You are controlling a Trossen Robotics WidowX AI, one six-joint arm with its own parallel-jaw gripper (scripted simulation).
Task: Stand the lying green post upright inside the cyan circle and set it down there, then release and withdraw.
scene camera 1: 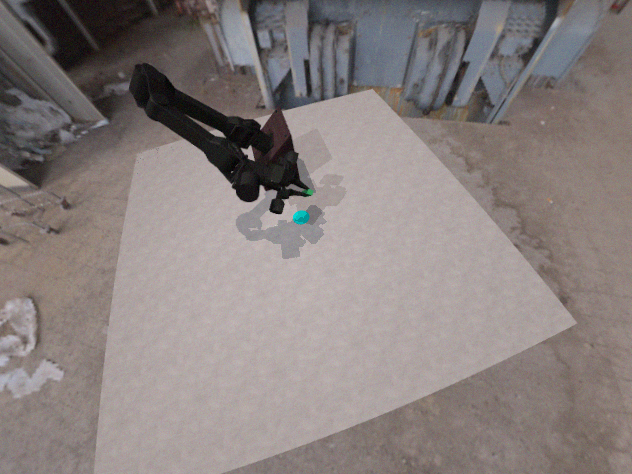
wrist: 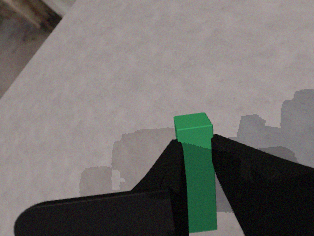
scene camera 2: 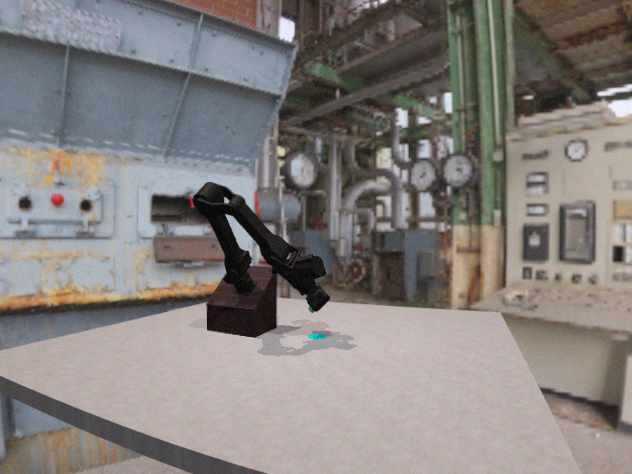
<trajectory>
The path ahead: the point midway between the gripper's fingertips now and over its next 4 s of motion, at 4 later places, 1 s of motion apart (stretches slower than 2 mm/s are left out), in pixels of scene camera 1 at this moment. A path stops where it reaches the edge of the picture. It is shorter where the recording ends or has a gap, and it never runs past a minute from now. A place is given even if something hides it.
The gripper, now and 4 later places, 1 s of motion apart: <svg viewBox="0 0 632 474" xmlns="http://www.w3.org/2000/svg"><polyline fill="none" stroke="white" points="308,192 306,192 302,190 296,187 294,189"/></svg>
</trajectory>
